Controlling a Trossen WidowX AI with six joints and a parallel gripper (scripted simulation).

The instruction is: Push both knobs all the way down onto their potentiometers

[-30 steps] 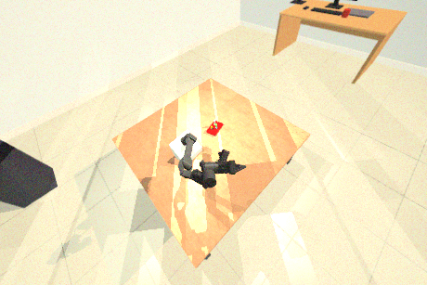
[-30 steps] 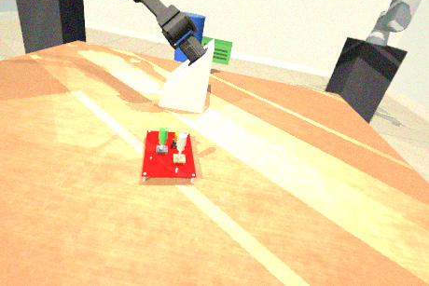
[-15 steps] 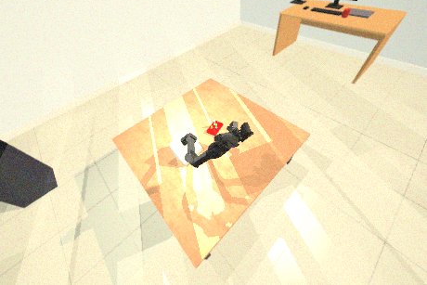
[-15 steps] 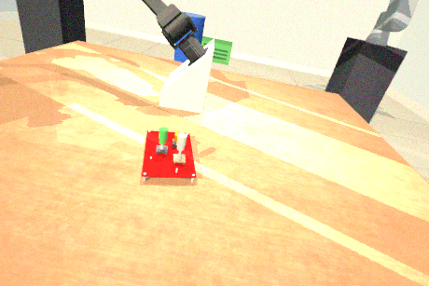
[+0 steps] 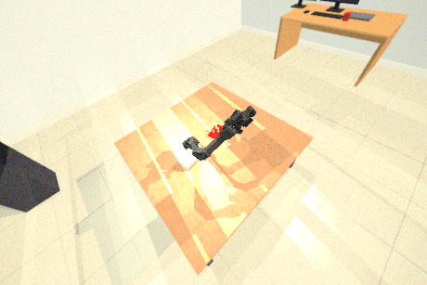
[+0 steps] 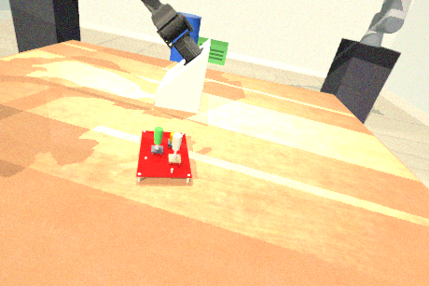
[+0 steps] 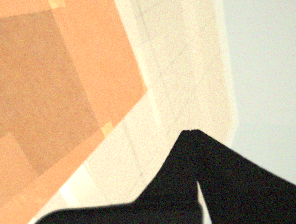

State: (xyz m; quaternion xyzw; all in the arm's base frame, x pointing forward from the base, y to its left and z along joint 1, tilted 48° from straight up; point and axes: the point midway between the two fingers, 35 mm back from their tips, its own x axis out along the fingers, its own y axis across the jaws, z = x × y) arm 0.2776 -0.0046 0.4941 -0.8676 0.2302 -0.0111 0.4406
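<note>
My gripper tip is now 1 cm past the green knob, 36 cm to the right of it and 38 cm above it. Also, from my gripper tip: cream knob: 1 cm ahead, 40 cm to the left, 37 cm below.
</note>
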